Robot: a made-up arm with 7 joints.
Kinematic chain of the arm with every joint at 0, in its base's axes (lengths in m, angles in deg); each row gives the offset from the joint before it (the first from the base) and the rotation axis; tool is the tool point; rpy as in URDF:
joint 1: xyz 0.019 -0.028 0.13 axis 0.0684 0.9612 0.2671
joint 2: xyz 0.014 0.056 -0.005 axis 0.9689 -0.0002 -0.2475
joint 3: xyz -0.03 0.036 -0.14 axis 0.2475 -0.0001 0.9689
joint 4: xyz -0.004 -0.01 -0.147 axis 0.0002 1 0
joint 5: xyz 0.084 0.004 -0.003 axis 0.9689 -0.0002 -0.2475
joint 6: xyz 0.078 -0.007 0.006 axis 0.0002 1 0
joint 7: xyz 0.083 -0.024 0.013 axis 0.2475 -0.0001 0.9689
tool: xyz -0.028 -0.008 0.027 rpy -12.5 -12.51 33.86
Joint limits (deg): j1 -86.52..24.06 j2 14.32..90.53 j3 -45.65..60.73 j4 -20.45..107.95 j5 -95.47..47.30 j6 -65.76..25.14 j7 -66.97..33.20
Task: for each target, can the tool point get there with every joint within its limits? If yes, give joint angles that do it. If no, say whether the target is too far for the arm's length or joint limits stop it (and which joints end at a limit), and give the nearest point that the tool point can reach.
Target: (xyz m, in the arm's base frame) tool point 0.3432 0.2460 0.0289
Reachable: yes | joints -31.60 50.76 1.70 45.26 -11.63 -43.66 -24.97
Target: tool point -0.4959 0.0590 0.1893
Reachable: no: joint limits stop it (at a limit: joint 1, joint 2, joint 3, joint 4, joint 5, joint 7) | nearest point -0.2920 0.1948 -0.1310 | short by 0.403 m
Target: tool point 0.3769 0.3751 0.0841
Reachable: yes | joints -55.69 57.71 8.96 97.11 -5.35 -33.07 -47.54
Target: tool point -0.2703 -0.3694 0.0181
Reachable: no: joint limits stop it (at a limit: joint 1, joint 2, joint 3, joint 4, joint 5, joint 7) | nearest point -0.0698 -0.0847 -0.0844 | short by 0.363 m
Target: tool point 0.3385 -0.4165 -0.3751
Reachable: no: too far | nearest point 0.2852 -0.1123 -0.2048 | short by 0.353 m
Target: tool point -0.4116 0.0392 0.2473
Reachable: no: joint limits stop it (at a limit: joint 1, joint 2, joint 3, joint 4, joint 7) | nearest point -0.1160 0.1891 0.3067 | short by 0.337 m
